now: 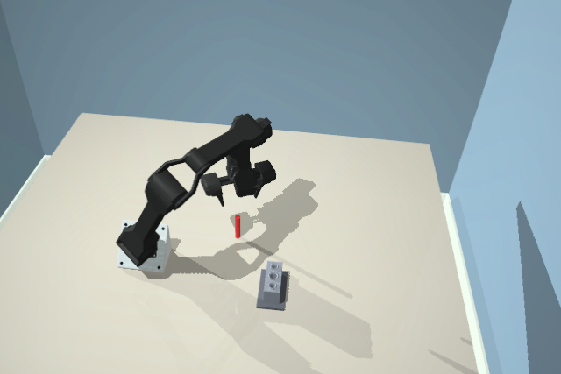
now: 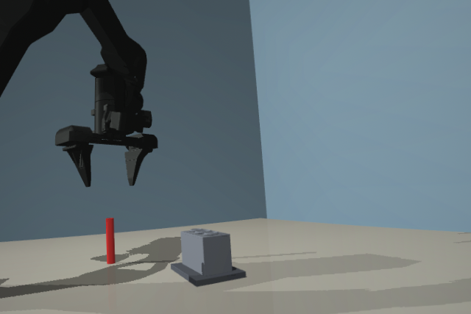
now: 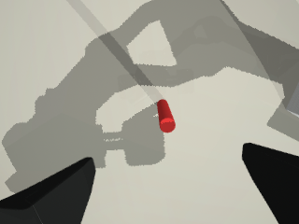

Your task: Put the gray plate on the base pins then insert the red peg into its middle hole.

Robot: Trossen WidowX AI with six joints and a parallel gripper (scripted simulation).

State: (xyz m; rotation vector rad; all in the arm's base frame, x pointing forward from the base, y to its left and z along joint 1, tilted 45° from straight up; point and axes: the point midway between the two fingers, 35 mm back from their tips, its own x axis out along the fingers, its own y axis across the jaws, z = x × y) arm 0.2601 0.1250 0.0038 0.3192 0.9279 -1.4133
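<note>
Right now the red peg is 10 cm below my gripper tip. The rest, counted from my gripper tip: dark base 19 cm to the right, 13 cm below, 9 cm ahead; gray plate 19 cm to the right, 9 cm below, 9 cm ahead.
</note>
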